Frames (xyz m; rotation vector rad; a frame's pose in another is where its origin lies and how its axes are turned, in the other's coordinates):
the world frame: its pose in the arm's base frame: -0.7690 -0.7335 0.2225 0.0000 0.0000 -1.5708
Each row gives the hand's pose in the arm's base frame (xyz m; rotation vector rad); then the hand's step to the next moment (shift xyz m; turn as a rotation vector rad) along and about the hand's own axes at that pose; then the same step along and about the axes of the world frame.
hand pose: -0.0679 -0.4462 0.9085 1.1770 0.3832 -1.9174
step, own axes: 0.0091 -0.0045 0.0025 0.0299 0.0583 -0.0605
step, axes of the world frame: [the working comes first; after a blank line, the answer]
step, axes of the arm's base frame: -0.0069 -0.0033 -0.0071 0.0747 -0.0124 -0.0471

0.0033 -0.0069 -0.0071 0.0124 0.0747 -0.0471
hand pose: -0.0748 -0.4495 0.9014 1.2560 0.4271 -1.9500
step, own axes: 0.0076 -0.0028 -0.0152 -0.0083 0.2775 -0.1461
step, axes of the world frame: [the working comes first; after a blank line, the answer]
step, axes of the arm's base frame: 0.0057 0.0082 -0.0140 0.3007 -0.0854 -0.0265

-0.0082 0.0057 -0.0140 0.0854 0.3007 -0.0265
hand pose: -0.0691 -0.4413 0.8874 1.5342 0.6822 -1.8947
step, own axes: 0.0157 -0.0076 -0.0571 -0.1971 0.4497 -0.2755
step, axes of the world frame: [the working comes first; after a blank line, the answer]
step, axes of the arm's base frame: 0.0304 0.0439 -0.0266 0.5411 -0.0865 0.1292

-0.0439 0.0304 -0.0266 0.0865 0.5411 0.1292
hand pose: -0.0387 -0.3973 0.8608 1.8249 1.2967 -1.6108
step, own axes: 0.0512 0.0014 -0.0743 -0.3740 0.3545 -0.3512
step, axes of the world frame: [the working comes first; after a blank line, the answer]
step, axes of the arm's base frame: 0.0391 0.0765 -0.0275 0.5211 -0.0473 0.3393

-0.0765 0.0391 -0.0275 0.0473 0.5211 0.3393
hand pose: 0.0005 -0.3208 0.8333 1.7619 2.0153 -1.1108
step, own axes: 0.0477 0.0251 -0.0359 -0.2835 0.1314 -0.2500
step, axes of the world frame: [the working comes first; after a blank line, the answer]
step, axes of the arm's base frame: 0.0221 0.0590 -0.0149 0.2632 -0.0444 0.2982

-0.0590 0.0221 -0.0149 0.0444 0.2632 0.2982
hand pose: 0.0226 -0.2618 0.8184 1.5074 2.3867 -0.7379
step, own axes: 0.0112 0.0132 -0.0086 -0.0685 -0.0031 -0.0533
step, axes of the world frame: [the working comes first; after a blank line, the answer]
step, axes of the arm's base frame: 0.0074 0.0178 -0.0015 0.0320 -0.0265 0.0763

-0.0178 0.0074 -0.0015 0.0265 0.0320 0.0763
